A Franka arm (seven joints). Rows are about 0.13 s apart.
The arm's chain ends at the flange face. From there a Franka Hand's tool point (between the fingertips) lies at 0.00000 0.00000 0.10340 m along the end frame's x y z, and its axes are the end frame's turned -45 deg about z.
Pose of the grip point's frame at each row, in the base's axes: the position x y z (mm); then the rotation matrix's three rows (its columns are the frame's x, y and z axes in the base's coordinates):
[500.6 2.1 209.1], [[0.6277 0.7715 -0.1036], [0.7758 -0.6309 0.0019], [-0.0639 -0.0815 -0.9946]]
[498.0 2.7 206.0], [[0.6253 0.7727 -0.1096], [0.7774 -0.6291 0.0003], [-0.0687 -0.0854 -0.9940]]
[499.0 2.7 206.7], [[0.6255 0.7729 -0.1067], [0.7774 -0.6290 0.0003], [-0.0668 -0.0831 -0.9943]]
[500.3 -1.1 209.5], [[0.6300 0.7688 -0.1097], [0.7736 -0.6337 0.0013], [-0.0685 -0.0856 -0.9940]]
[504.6 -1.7 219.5], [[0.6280 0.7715 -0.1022], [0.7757 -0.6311 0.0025], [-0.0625 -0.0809 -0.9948]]
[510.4 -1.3 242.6], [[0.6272 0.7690 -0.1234], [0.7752 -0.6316 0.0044], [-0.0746 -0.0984 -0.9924]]
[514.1 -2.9 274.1], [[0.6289 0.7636 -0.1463], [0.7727 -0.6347 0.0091], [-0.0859 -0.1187 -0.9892]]
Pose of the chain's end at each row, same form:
[511.3 1.9 311.9], [[0.9894 0.1017 -0.1036], [0.1025 -0.9947 0.0019], [-0.1028 -0.0124 -0.9946]]
[509.3 2.7 308.8], [[0.9885 0.1042 -0.1096], [0.1049 -0.9945 0.0003], [-0.1090 -0.0118 -0.9940]]
[510.0 2.7 309.5], [[0.9888 0.1042 -0.1067], [0.1049 -0.9945 0.0003], [-0.1060 -0.0115 -0.9943]]
[511.6 -1.2 312.3], [[0.9891 0.0981 -0.1097], [0.0989 -0.9951 0.0013], [-0.1090 -0.0121 -0.9940]]
[515.2 -2.0 322.4], [[0.9896 0.1015 -0.1022], [0.1022 -0.9948 0.0025], [-0.1014 -0.0130 -0.9948]]
[523.2 -1.8 345.2], [[0.9873 0.1003 -0.1234], [0.1015 -0.9948 0.0044], [-0.1223 -0.0168 -0.9924]]
[529.2 -3.8 376.4], [[0.9846 0.0952 -0.1463], [0.0976 -0.9952 0.0091], [-0.1447 -0.0232 -0.9892]]

